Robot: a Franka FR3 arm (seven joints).
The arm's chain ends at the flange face. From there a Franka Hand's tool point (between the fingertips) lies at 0.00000 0.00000 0.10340 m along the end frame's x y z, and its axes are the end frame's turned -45 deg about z.
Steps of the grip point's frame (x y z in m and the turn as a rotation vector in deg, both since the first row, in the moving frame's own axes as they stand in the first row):
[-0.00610, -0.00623, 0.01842, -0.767, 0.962, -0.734]
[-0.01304, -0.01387, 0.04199, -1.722, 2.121, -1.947]
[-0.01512, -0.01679, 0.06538, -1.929, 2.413, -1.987]
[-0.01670, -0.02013, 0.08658, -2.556, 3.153, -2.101]
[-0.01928, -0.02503, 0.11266, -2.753, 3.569, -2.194]
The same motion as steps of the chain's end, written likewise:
[-0.01092, 0.00017, 0.01844, 0.138, 1.223, -0.734]
[-0.02392, 0.00001, 0.04211, 0.282, 2.717, -1.947]
[-0.02809, -0.00047, 0.06553, 0.342, 3.070, -1.987]
[-0.03331, -0.00153, 0.08684, 0.422, 4.037, -2.101]
[-0.03937, -0.00287, 0.11298, 0.577, 4.470, -2.194]

